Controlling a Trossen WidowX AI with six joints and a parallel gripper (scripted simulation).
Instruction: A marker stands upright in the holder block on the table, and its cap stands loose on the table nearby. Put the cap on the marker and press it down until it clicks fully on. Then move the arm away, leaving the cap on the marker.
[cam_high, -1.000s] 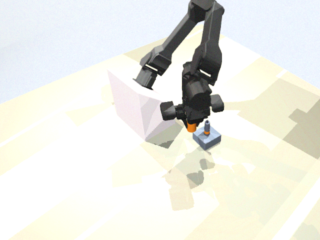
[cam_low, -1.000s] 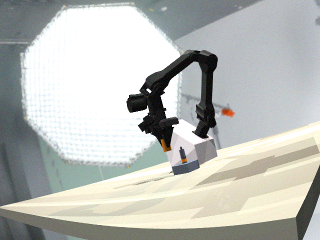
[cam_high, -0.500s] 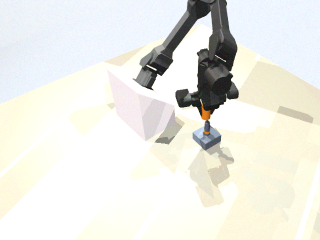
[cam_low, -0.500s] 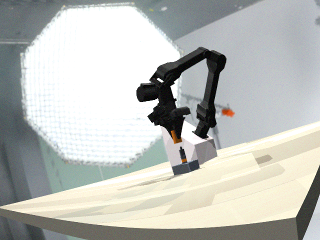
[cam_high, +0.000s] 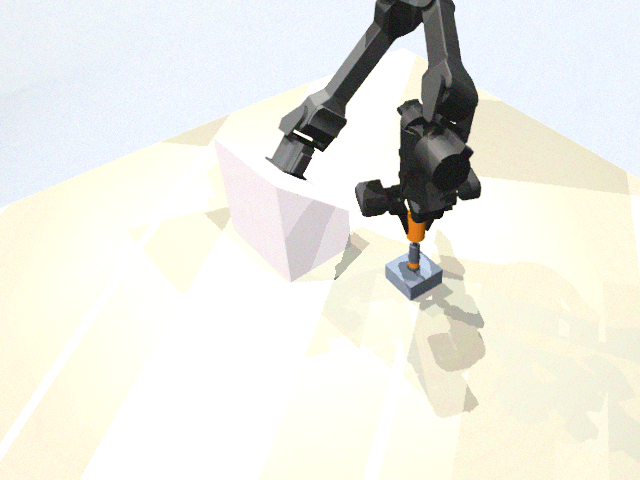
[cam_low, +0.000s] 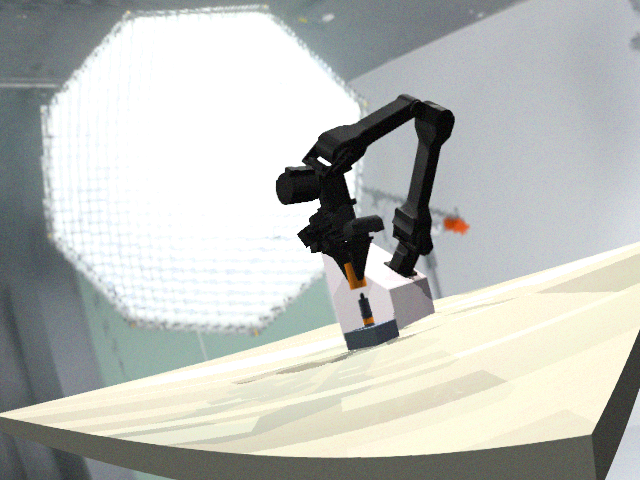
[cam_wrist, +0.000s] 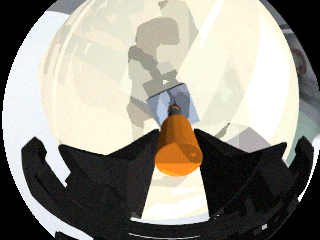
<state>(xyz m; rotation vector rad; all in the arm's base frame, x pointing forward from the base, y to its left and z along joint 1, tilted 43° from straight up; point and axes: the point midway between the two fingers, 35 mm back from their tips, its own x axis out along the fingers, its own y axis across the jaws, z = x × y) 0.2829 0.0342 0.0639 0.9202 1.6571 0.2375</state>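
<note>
My gripper tip is now 100 mm above the holder block. The rest, counted from my gripper tip: cap (10 mm above).
</note>
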